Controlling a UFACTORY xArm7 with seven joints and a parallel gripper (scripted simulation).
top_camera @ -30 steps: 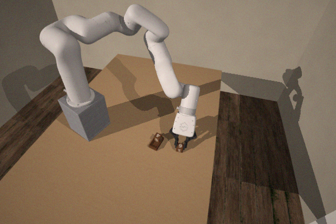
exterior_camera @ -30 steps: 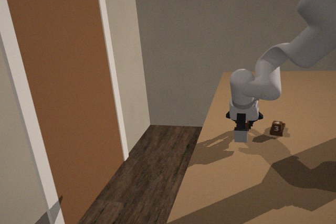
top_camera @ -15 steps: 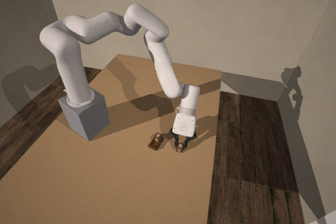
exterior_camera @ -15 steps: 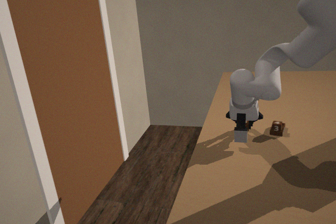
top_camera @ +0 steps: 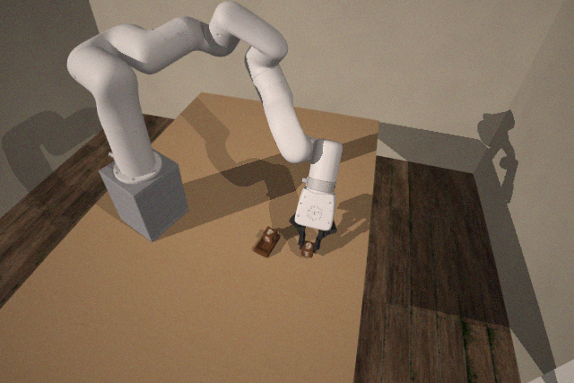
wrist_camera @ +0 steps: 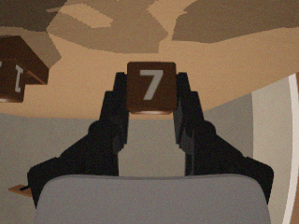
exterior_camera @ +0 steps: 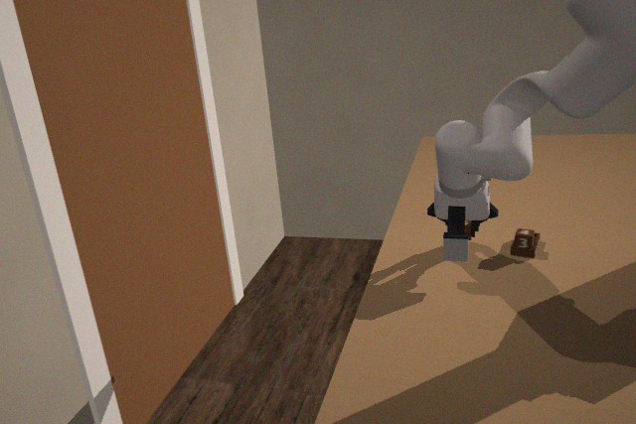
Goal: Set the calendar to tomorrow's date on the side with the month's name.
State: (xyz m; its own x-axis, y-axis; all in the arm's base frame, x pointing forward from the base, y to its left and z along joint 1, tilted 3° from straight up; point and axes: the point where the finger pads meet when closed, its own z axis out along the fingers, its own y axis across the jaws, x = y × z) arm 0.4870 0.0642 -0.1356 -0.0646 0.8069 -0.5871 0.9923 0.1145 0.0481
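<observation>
Now: hand 12 cm past the brown calendar tray, 4 cm above it and 2 cm to the left of it. From my hand the other things lie so: digit cube (1 cm to the right, 1 cm below).
</observation>
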